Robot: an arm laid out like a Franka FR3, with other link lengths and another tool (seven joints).
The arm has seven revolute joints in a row. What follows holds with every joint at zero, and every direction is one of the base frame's.
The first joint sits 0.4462 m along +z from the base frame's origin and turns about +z.
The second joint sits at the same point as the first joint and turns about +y.
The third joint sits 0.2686 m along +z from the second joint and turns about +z.
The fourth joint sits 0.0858 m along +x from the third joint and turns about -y.
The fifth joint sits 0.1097 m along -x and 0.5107 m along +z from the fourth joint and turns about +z.
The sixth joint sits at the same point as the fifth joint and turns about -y.
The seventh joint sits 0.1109 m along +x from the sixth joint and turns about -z.
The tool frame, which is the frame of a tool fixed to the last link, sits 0.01 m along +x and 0.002 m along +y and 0.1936 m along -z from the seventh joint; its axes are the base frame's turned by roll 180, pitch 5.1 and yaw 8.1 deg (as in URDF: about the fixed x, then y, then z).
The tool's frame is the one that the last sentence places.
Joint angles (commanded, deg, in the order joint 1, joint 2, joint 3, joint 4, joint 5, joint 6, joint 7), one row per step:
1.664, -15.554, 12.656, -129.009, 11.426, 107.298, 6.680
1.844, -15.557, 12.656, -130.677, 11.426, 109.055, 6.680
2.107, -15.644, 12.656, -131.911, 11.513, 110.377, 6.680
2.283, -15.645, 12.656, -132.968, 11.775, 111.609, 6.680
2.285, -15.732, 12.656, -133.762, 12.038, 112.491, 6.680
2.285, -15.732, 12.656, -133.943, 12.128, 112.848, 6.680
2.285, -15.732, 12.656, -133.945, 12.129, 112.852, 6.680
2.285, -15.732, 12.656, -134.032, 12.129, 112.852, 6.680
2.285, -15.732, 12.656, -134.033, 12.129, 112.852, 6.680
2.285, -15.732, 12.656, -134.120, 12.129, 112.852, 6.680
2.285, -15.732, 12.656, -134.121, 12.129, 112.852, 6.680
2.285, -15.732, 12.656, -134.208, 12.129, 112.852, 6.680
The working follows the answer.
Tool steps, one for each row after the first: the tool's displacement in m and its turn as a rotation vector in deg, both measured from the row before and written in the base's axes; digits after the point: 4 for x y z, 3 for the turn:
-0.0029, -0.0007, -0.0147, -0.123, -0.109, -0.133
-0.0027, 0.0009, -0.0099, -0.014, -0.171, -0.007
-0.0021, 0.0007, -0.0089, 0.158, -0.135, -0.155
-0.0014, -0.0008, -0.0058, 0.167, -0.133, -0.278
0.0002, -0.0001, -0.0013, 0.086, -0.158, -0.098
0.0000, 0.0000, 0.0000, 0.001, -0.002, -0.001
-0.0005, -0.0002, -0.0009, -0.022, 0.084, -0.005
0.0000, 0.0000, 0.0000, 0.000, 0.001, 0.000
-0.0005, -0.0002, -0.0009, -0.022, 0.084, -0.005
0.0000, 0.0000, 0.0000, 0.000, 0.001, 0.000
-0.0005, -0.0002, -0.0009, -0.022, 0.084, -0.005

Tool pose at each row, in the base's axes (x y z in m, rotation vector in deg; rounded; the steps above come from the unrounded poses):
0.5984, 0.1773, 0.4171, -172.055, -17.182, 18.491
0.5955, 0.1766, 0.4024, -172.210, -16.982, 18.347
0.5928, 0.1775, 0.3925, -172.267, -16.985, 18.094
0.5907, 0.1782, 0.3836, -172.153, -16.773, 17.839
0.5893, 0.1774, 0.3777, -172.036, -16.377, 17.575
0.5895, 0.1774, 0.3764, -171.994, -16.249, 17.311
0.5895, 0.1774, 0.3764, -171.994, -16.247, 17.308
0.5890, 0.1772, 0.3755, -171.995, -16.230, 17.438
0.5890, 0.1772, 0.3755, -171.995, -16.230, 17.439
0.5885, 0.1770, 0.3746, -171.997, -16.213, 17.569
0.5885, 0.1770, 0.3746, -171.997, -16.213, 17.571
0.5880, 0.1768, 0.3737, -171.998, -16.196, 17.701

